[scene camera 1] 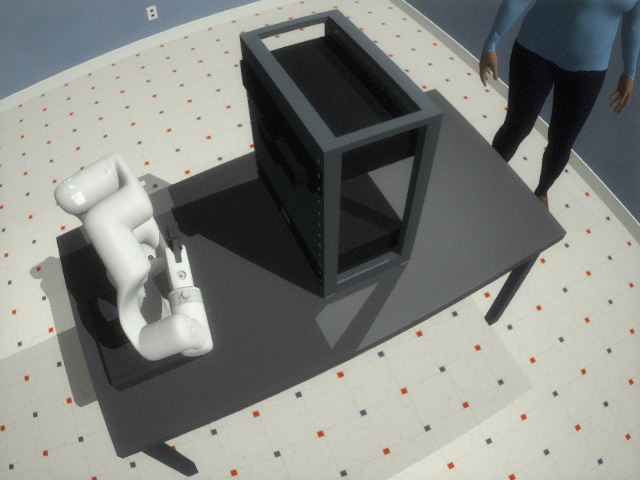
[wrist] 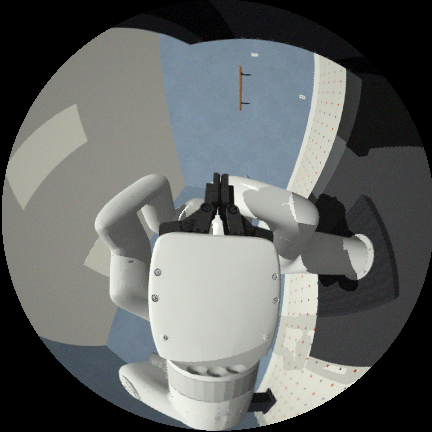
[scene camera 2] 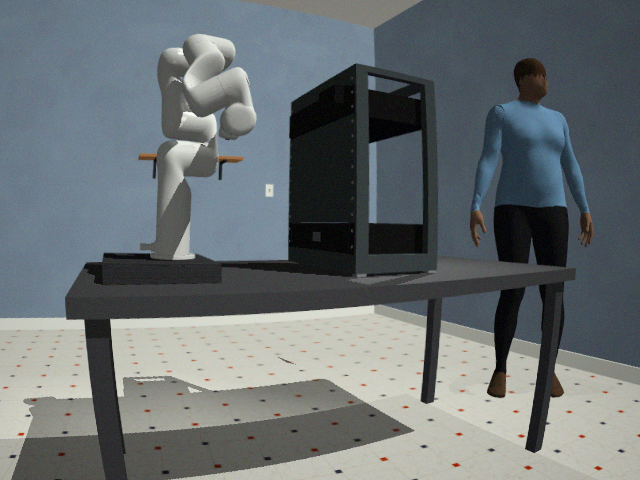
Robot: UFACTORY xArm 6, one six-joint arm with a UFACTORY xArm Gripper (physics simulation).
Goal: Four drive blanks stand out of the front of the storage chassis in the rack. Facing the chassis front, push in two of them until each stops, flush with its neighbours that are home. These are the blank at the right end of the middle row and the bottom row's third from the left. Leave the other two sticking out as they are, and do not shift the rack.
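Where they show: gripper, fingertip midpoint: (scene camera 1: 170,223) (wrist: 219,181); arm's base, link origin: (scene camera 1: 155,317) (wrist: 356,256) (scene camera 2: 172,257).
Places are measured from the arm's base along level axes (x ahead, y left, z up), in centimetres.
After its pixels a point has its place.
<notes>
The dark rack (scene camera 1: 330,144) @(y -8.3, x 50.8, z 56.3 cm) (scene camera 2: 361,180) @(y -9.8, x 50.3, z 21.4 cm) stands upright on the table. Its front faces the arm's side and lies in deep shade. Black units show high and low in its front in scene camera 2. Dark shapes (scene camera 1: 292,165) @(y -4.9, x 43.8, z 49.5 cm) stand out of the front in scene camera 1, but I cannot tell single drive blanks, their rows or how far they stick out. My gripper (scene camera 1: 173,235) @(y 0.2, x 15.2, z 37.8 cm) (wrist: 219,181) @(y 0.2, x 15.2, z 37.8 cm) is shut and empty, with its black fingers together. It is well away from the rack front, over the arm's side of the table, and is hidden behind the wrist in scene camera 2.
The arm is folded above its black base block (scene camera 1: 147,369) @(y -15.1, x -6.6, z -0.1 cm) (scene camera 2: 160,271) @(y -15.5, x -3.8, z -2.1 cm) on the table (scene camera 1: 258,356) @(y -19.8, x 24.8, z -5.0 cm) (scene camera 2: 310,304) @(y -30.7, x 28.1, z -8.1 cm). A person (scene camera 1: 563,41) (scene camera 2: 532,155) stands beyond the rack. A wooden wall shelf (scene camera 2: 191,157) (wrist: 240,87) is on the blue wall.
</notes>
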